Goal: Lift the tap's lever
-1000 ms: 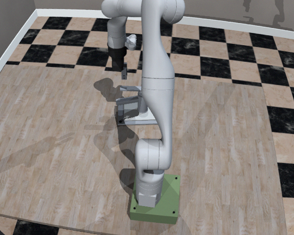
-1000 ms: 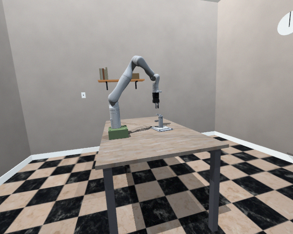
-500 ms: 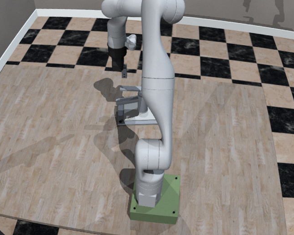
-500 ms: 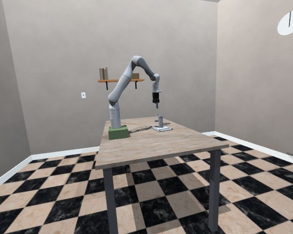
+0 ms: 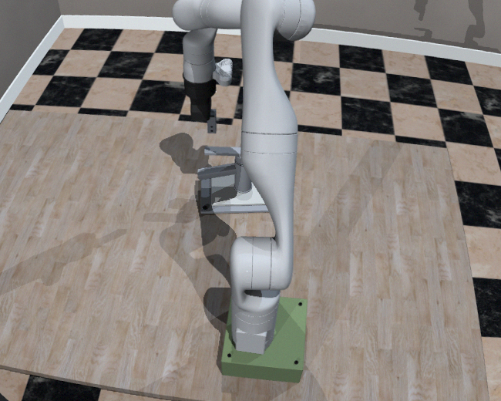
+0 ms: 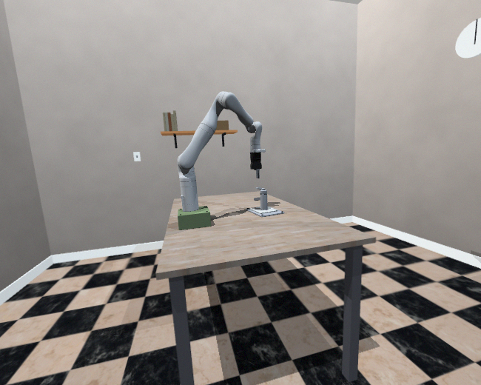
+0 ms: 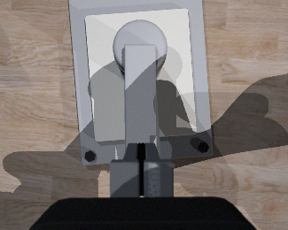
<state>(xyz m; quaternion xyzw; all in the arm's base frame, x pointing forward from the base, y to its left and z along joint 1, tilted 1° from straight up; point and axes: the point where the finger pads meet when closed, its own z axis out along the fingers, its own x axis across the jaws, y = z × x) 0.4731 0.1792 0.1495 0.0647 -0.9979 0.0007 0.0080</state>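
Now: the flat lever 3 cm to the right of my hand and 9 cm below it. The rest, counted from my hand: grey tap: 1 cm ahead, 6 cm to the right, 13 cm below.
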